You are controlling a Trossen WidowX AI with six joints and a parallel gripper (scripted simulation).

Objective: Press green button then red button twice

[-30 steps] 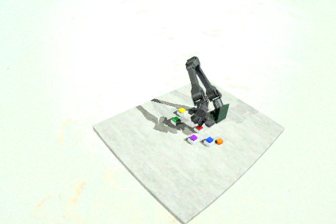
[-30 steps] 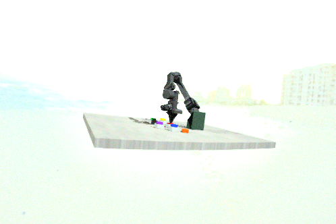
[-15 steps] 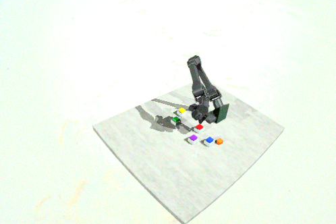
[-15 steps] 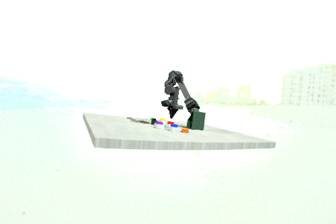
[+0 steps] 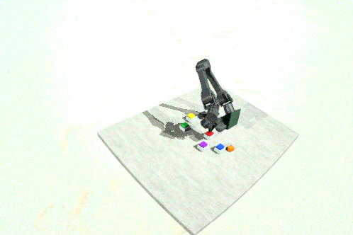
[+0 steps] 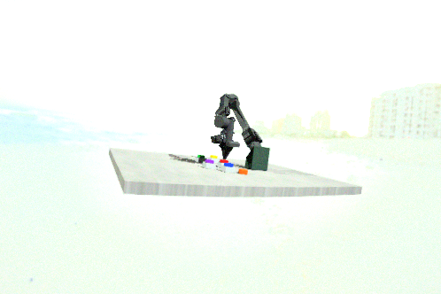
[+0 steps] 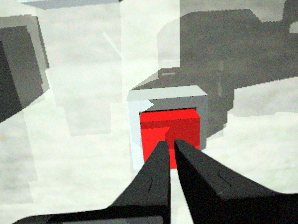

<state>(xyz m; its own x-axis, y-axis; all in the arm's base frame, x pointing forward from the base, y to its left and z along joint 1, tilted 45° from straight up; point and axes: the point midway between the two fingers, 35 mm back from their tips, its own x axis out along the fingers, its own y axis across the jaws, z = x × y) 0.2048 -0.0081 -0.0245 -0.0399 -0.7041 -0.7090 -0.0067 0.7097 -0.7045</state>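
The blue button lies 4 cm ahead of my gripper tip, 13 cm to the left of it and 1 cm below it. The rest, counted from my gripper tip: purple button: 10 cm ahead, 5 cm to the left, 1 cm below; green button: 7 cm ahead, 15 cm to the right, 1 cm below; red button: 1 cm below.
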